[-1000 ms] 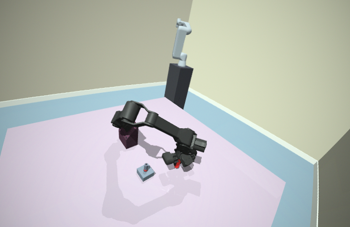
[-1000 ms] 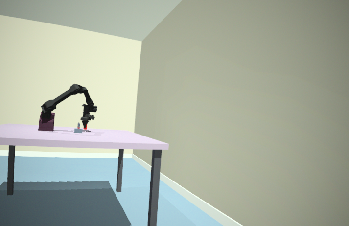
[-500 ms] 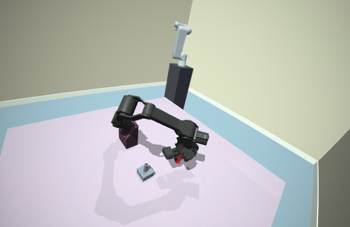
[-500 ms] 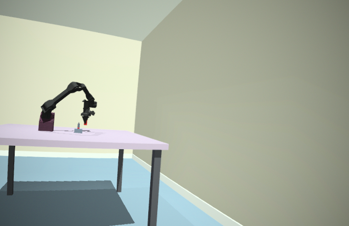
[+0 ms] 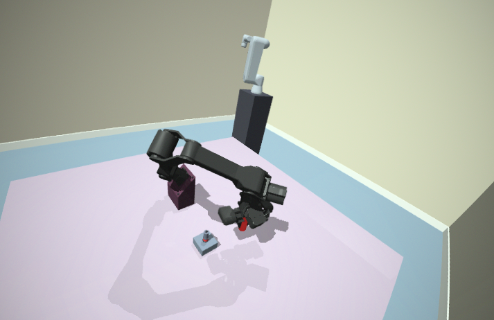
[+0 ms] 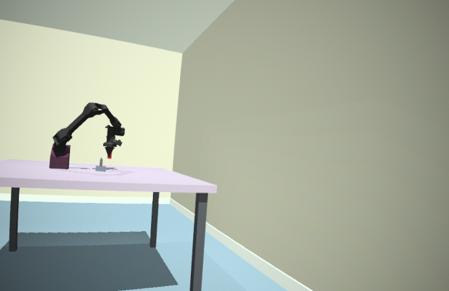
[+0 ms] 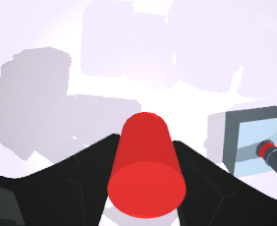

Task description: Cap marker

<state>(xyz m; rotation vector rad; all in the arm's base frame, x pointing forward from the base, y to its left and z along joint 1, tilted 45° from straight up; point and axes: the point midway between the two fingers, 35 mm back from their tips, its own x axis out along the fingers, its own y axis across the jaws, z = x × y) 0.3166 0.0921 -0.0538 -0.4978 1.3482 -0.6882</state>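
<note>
Now: gripper tip 12 cm to the left of the holder block, 8 cm above it and 5 cm past it. Round my gripper tip: red cap: 1 cm above.
</note>
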